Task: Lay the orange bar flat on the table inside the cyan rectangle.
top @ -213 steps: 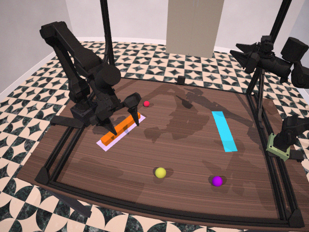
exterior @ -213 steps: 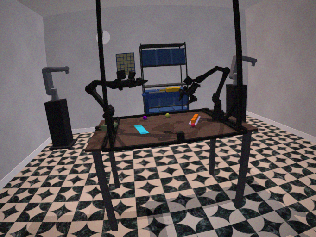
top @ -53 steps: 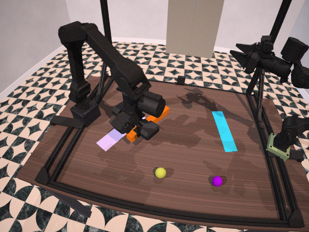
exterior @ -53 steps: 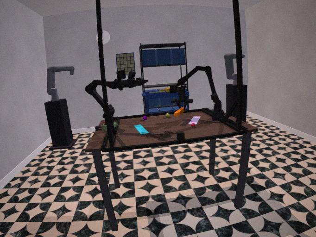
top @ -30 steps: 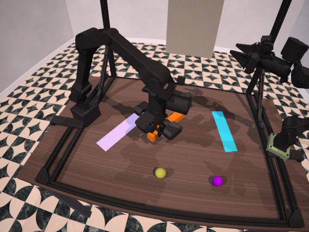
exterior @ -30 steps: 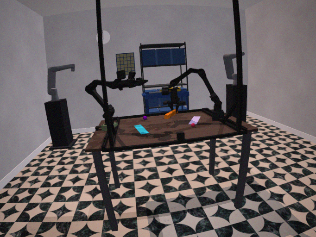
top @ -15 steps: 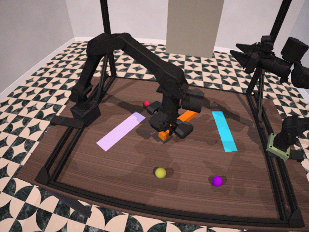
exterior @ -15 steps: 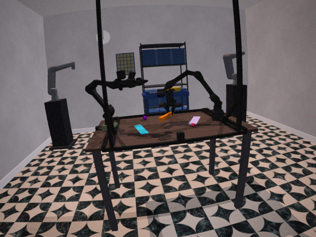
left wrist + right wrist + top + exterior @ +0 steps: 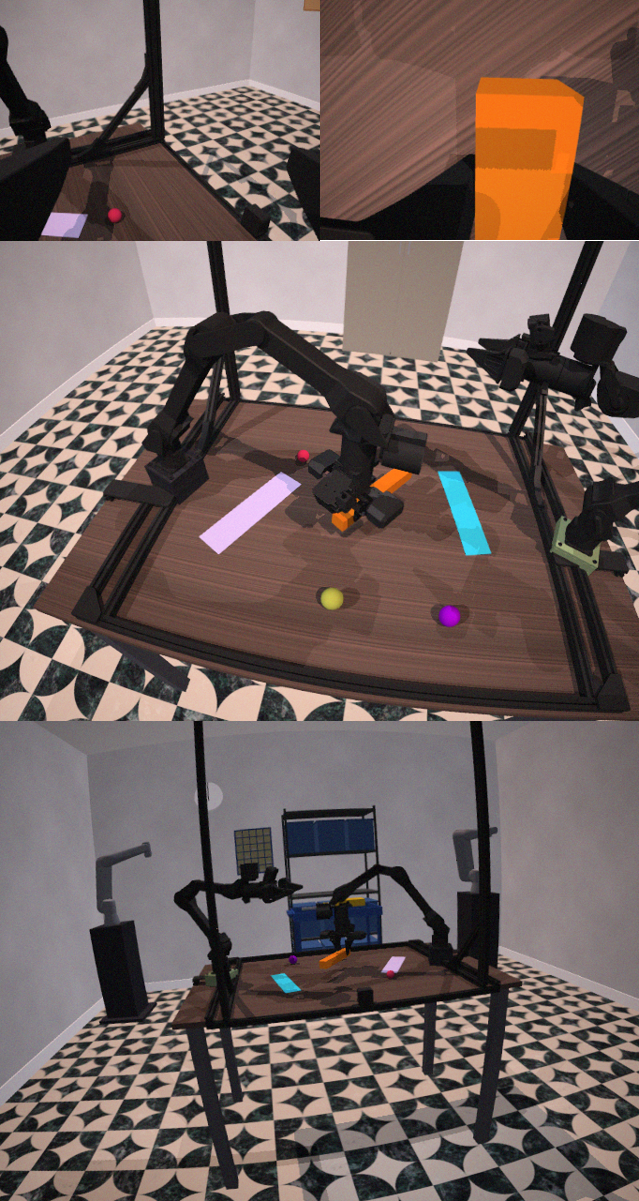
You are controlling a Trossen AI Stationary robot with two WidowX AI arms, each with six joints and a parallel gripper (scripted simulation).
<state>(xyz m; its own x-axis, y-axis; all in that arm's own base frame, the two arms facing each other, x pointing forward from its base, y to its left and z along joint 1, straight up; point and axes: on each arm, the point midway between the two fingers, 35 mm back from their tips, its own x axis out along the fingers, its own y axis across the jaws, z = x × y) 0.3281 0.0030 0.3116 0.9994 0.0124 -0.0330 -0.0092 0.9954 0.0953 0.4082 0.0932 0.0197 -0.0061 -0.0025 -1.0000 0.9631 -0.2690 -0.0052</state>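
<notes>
Right now the orange bar is 11 cm ahead of my left hand, 16 cm to the right of it and 29 cm below it. Round my left hand: purple ball 33 cm ahead, 34 cm below; then cyan rectangle 5 cm ahead, 5 cm to the left, 36 cm below; then red ball 2 cm behind, 35 cm to the right, 34 cm below.
Right now the orange bar is 6 cm behind my right hand, 4 cm to the left of it and 3 cm below it. Also, from my right hand: yellow ball (16 cm ahead, 7 cm below); then lavender rectangle (21 cm to the right, 9 cm below, 1 cm behind); then red ball (19 cm behind, 15 cm to the right, 8 cm below).
</notes>
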